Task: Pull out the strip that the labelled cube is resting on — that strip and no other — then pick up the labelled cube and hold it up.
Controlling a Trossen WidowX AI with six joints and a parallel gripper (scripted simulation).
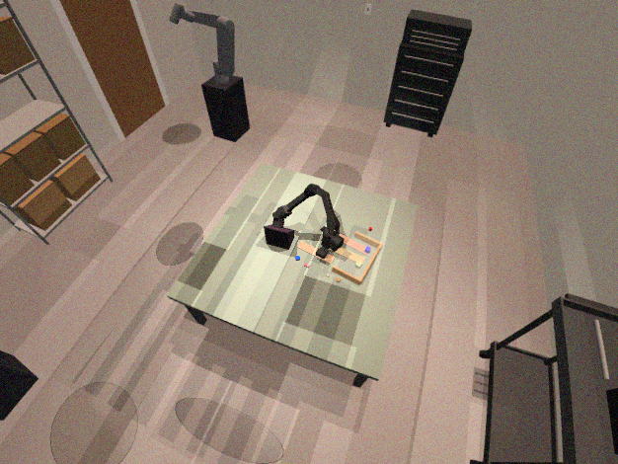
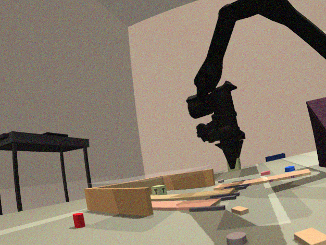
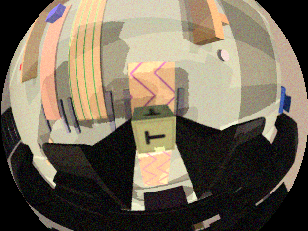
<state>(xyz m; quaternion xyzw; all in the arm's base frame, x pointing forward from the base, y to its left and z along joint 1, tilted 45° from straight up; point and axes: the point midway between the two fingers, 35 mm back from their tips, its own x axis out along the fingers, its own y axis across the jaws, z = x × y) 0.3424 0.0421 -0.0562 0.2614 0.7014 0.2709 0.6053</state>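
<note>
The blue disc lies 150 mm behind my gripper tip, 90 mm to the right of it and 40 mm below it. The rest, counted from my gripper tip: tan tile: 40 mm behind, 250 mm to the left, 40 mm below; red cylinder: 190 mm ahead, 330 mm to the left, 40 mm below.
</note>
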